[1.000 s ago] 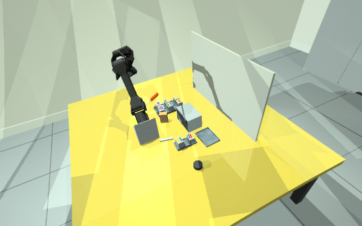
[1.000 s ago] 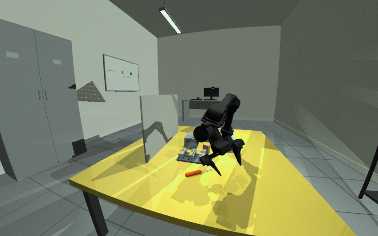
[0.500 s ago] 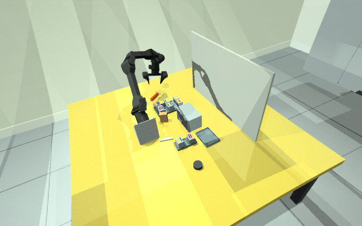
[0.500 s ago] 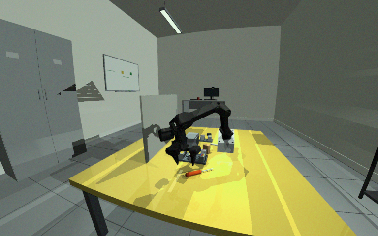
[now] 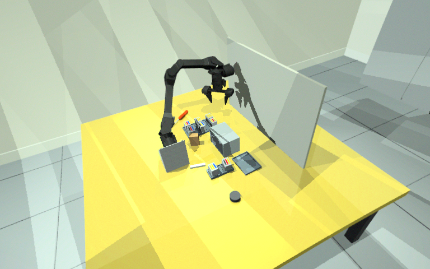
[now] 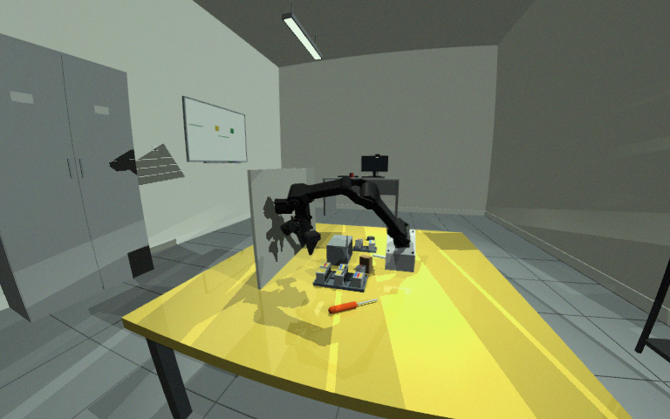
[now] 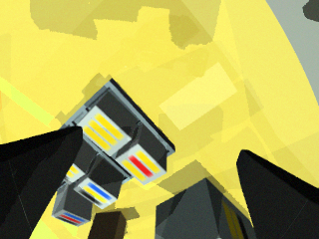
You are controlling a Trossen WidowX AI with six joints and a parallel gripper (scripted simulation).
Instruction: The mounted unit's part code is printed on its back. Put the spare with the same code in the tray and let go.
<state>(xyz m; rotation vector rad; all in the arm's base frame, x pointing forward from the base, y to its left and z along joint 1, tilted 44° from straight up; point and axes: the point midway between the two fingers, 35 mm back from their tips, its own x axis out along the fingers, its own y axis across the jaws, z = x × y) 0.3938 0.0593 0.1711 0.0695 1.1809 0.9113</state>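
Now: the grey spare 140 mm behind my gripper tip, 80 mm below it and 30 mm to the left of it. The rest, counted from my gripper tip: brown block: 240 mm behind, 100 mm to the right, 90 mm below; then mounted unit: 210 mm to the right, 110 mm behind, 70 mm below; then tall white board: 240 mm to the right, 130 mm ahead, 100 mm above.
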